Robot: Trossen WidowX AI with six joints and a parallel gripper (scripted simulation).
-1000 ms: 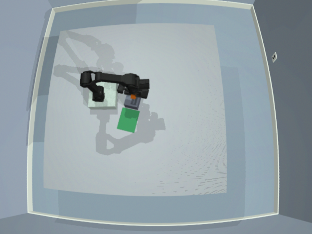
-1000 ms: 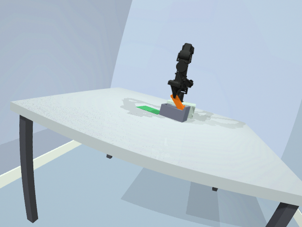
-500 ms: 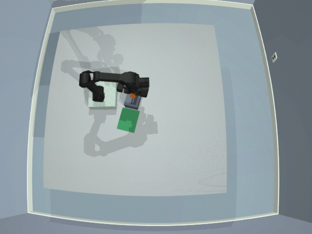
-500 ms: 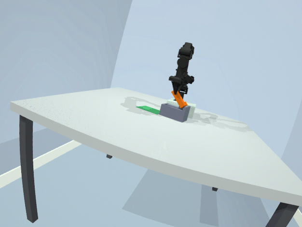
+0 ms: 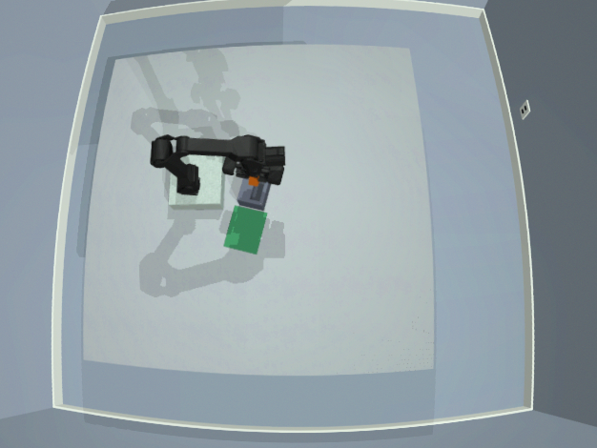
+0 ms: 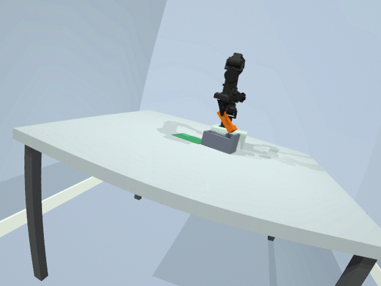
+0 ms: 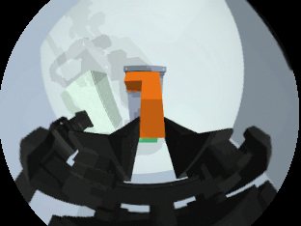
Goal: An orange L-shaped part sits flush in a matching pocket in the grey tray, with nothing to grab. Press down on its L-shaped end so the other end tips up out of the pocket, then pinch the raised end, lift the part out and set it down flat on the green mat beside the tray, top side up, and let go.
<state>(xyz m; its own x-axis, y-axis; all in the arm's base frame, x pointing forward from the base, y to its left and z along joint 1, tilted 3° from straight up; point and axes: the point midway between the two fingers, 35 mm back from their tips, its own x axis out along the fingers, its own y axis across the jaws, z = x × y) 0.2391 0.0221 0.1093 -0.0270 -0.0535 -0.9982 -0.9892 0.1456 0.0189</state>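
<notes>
Now: the green mat 170 mm below my gripper tip, 140 mm to the right of it and 30 mm behind it. Also, from my gripper tip: orange L-shaped part: 40 mm to the left, 30 mm below, 10 mm behind.
</notes>
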